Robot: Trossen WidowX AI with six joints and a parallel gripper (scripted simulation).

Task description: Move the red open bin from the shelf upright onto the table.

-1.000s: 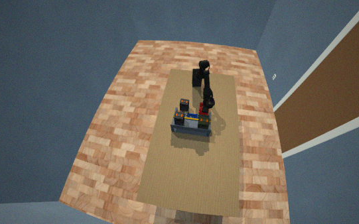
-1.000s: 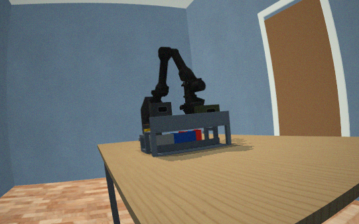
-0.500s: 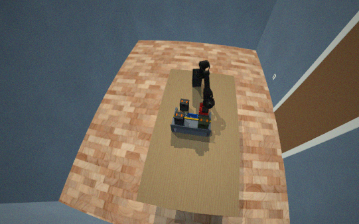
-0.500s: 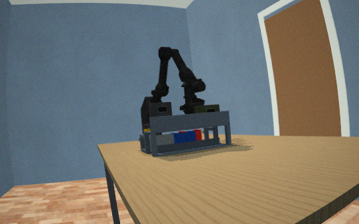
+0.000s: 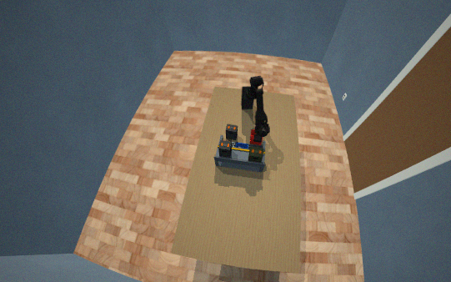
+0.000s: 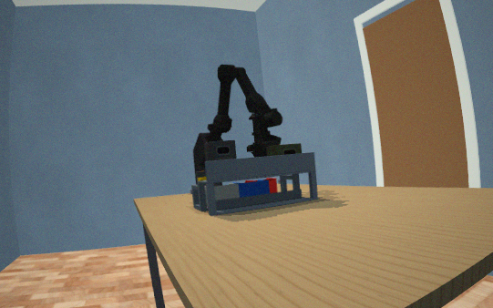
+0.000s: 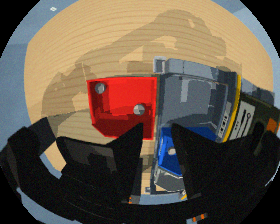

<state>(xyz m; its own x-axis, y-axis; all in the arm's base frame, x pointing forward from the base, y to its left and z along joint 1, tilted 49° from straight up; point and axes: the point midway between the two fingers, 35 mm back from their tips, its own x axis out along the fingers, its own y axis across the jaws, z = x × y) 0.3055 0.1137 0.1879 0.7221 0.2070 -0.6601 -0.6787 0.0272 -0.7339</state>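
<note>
The red bin lies 60 mm behind my hand, 10 mm to the right of it and 120 mm below it. The rest, counted from my hand: blue bin: 120 mm ahead, 90 mm to the right, 110 mm below; grey bin: 140 mm ahead, 200 mm to the right, 110 mm below.
</note>
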